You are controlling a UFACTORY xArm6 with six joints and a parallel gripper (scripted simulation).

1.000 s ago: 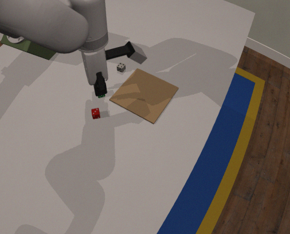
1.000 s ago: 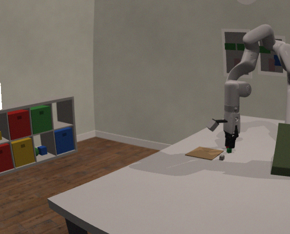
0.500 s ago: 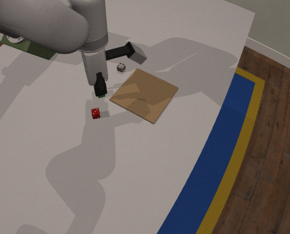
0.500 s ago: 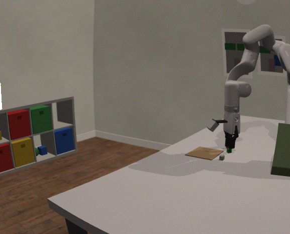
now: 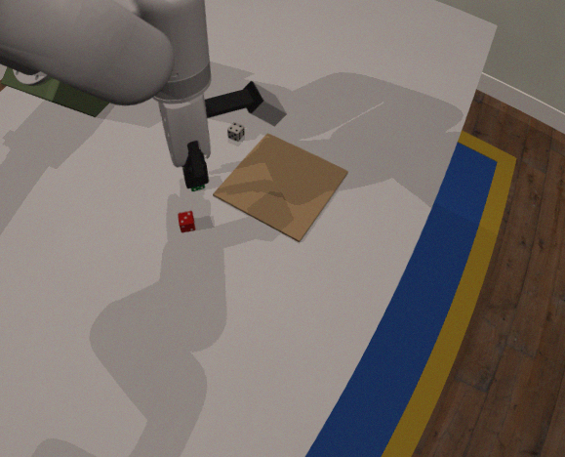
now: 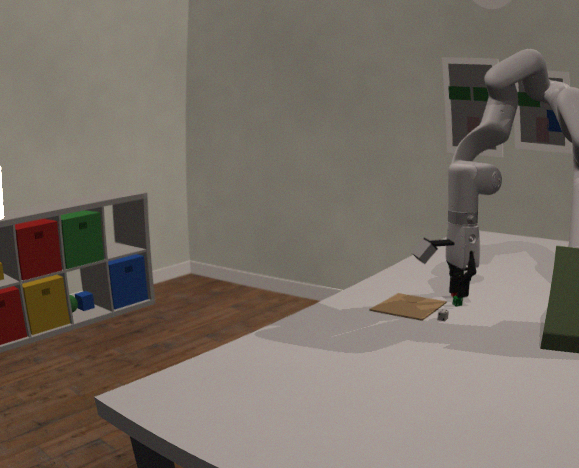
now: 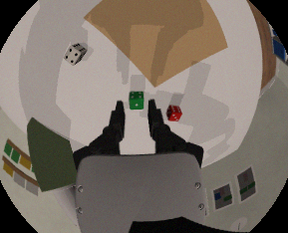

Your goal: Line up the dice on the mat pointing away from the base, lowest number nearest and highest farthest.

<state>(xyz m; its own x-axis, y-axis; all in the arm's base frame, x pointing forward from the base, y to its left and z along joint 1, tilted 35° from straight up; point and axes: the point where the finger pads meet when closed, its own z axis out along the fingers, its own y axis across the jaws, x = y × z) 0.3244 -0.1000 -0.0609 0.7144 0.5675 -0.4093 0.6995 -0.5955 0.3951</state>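
The green die is 40 mm below my hand. Also, from my hand: red die: 20 mm ahead, 70 mm to the right, 40 mm below; then tan mat: 110 mm ahead, 50 mm to the left, 40 mm below; then white die: 10 mm ahead, 110 mm to the left, 40 mm below.
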